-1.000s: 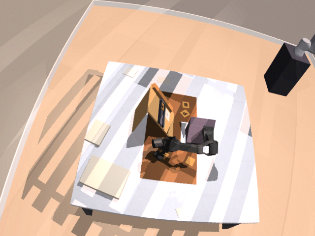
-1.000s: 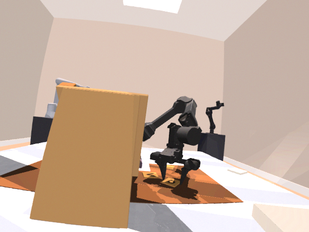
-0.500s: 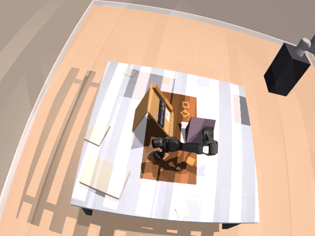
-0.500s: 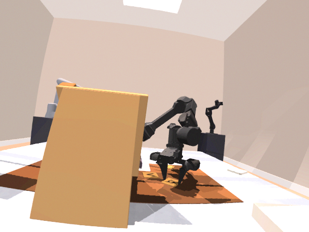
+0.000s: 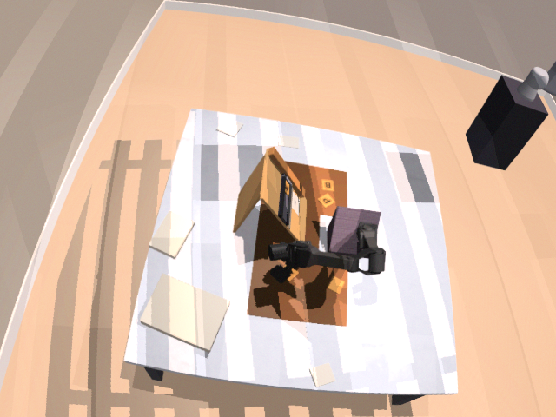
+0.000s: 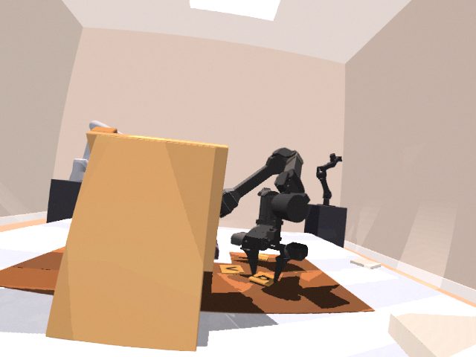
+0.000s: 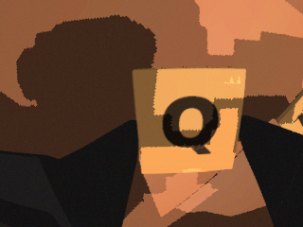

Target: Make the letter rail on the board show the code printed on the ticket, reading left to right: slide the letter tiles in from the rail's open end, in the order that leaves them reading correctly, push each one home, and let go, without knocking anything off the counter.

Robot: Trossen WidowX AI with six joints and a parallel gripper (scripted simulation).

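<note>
Now: gripper tip 70 mm to the left of the v tile and 60 mm past it. Also, from my gripper tip: blank tile 190 mm behind, 30 mm to the left; orange mat 180 mm to the right, 90 mm behind, 10 mm below; q tile right at my gripper tip.
</note>
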